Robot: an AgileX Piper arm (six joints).
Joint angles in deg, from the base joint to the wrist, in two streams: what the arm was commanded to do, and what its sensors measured. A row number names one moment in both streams.
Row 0, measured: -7.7 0.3 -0.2 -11.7 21.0 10.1
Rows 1 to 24, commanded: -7.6 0.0 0.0 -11.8 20.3 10.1; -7.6 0.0 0.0 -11.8 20.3 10.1; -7.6 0.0 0.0 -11.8 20.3 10.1; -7.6 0.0 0.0 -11.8 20.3 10.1; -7.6 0.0 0.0 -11.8 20.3 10.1; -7.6 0.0 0.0 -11.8 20.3 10.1; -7.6 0.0 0.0 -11.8 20.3 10.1; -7.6 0.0 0.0 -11.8 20.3 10.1; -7.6 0.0 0.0 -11.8 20.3 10.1; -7.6 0.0 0.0 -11.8 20.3 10.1; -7.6 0.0 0.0 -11.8 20.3 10.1; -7.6 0.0 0.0 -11.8 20.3 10.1; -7.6 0.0 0.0 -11.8 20.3 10.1; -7.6 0.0 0.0 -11.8 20.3 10.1; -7.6 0.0 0.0 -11.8 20.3 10.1; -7.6 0.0 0.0 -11.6 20.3 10.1; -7.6 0.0 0.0 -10.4 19.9 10.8; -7.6 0.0 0.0 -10.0 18.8 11.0; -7.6 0.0 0.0 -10.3 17.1 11.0; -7.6 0.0 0.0 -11.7 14.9 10.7; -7.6 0.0 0.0 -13.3 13.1 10.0; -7.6 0.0 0.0 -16.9 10.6 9.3; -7.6 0.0 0.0 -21.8 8.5 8.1; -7.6 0.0 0.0 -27.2 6.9 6.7
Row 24, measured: -7.7 0.3 0.0 -13.9 15.2 10.0
